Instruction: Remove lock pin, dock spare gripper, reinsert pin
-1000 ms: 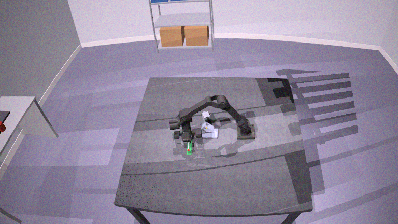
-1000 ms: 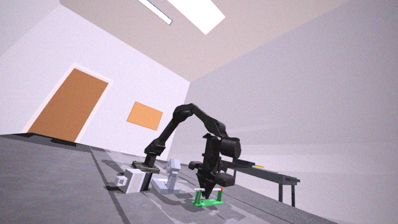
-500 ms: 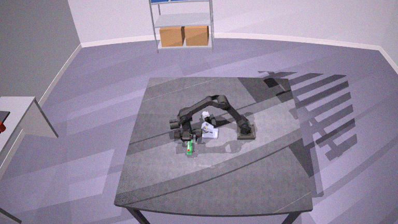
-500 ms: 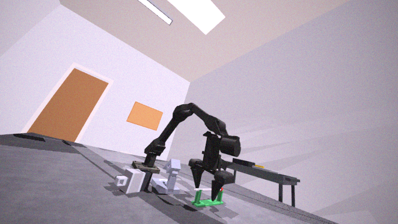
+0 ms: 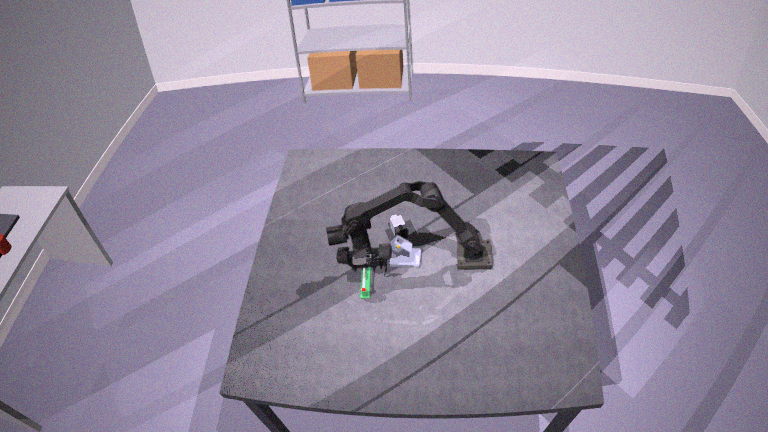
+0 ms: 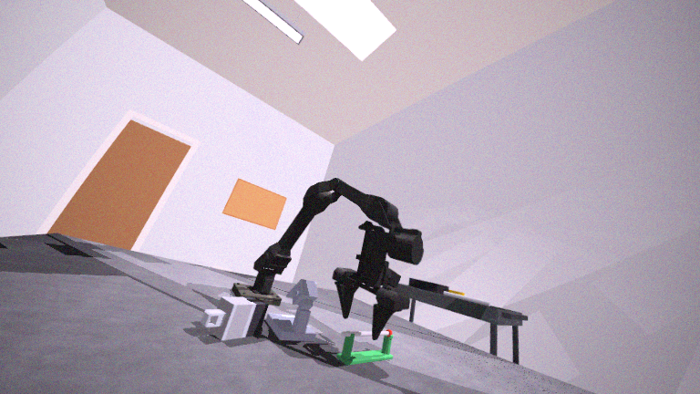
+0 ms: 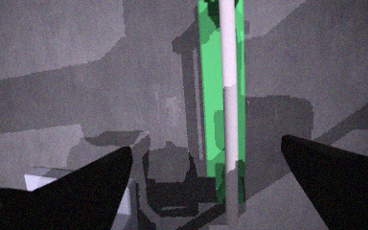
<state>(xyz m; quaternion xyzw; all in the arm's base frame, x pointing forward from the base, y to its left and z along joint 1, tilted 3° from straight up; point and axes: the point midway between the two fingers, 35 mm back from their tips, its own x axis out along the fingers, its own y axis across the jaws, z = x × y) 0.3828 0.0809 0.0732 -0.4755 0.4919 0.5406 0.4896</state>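
The green cradle is 1 cm ahead of my gripper tip, 2 cm to the left of it and 3 cm below it. Also, from my gripper tip: spare gripper: 10 cm behind, 23 cm to the right, 2 cm below; then mount: 11 cm behind, 9 cm to the right.
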